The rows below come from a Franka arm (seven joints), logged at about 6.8 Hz.
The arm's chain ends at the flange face. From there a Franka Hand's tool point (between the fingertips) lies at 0.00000 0.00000 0.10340 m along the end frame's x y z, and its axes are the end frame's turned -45 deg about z.
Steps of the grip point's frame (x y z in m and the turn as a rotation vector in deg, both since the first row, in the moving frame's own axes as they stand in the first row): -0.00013, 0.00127, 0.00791, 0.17, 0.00, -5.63; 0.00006, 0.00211, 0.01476, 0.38, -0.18, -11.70; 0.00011, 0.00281, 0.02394, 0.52, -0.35, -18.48
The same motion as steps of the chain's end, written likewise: 0.00103, 0.00120, 0.00791, 0.12, -0.12, -5.63; 0.00227, 0.00163, 0.01476, 0.14, -0.40, -11.70; 0.00319, 0.00194, 0.02395, 0.12, -0.62, -18.48
